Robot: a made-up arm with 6 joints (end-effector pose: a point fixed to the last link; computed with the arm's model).
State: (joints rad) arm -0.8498 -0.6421 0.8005 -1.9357 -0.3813 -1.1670
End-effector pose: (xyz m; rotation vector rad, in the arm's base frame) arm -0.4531 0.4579 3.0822 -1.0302 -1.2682 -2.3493
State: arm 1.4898 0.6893 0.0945 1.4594 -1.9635 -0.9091
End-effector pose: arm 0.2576 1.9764 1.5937 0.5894 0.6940 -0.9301
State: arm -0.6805 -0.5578 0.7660 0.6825 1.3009 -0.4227
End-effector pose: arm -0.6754 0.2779 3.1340 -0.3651 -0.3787 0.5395
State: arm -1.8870 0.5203 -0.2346 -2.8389 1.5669 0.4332
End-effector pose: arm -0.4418 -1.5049 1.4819 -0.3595 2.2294 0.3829
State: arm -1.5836 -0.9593 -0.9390 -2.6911 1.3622 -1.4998
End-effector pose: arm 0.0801 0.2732 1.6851 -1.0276 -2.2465 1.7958
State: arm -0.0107 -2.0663 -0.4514 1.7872 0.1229 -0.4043
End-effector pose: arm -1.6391 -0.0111 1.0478 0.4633 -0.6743 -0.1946
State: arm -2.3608 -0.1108 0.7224 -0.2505 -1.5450 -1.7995
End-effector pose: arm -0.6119 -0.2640 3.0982 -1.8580 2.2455 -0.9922
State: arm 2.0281 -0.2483 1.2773 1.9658 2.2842 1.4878
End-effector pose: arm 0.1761 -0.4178 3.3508 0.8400 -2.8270 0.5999
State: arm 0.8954 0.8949 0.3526 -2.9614 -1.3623 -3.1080
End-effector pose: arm 1.2193 1.7241 1.2861 0.7687 1.0680 1.4411
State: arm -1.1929 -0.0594 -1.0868 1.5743 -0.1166 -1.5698
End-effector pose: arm 0.1634 -0.6512 1.6299 2.6440 0.7211 -1.2662
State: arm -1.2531 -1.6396 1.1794 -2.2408 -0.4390 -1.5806
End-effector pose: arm -0.7558 2.3781 1.1423 0.8126 2.6524 1.2078
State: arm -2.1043 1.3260 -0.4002 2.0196 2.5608 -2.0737
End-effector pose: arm -0.8429 -1.4291 0.1518 -1.4236 -0.6752 -2.4479
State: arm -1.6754 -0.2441 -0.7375 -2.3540 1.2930 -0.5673
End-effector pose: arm -0.0310 -0.4887 1.8036 0.3538 -2.9433 0.6055
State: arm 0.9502 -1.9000 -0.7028 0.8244 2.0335 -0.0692
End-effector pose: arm -0.6208 -1.1473 1.2357 -0.3933 -1.3679 1.9565
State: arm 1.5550 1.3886 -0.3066 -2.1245 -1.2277 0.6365
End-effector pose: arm -0.0298 1.3810 0.0570 -0.5704 -1.9308 0.9146
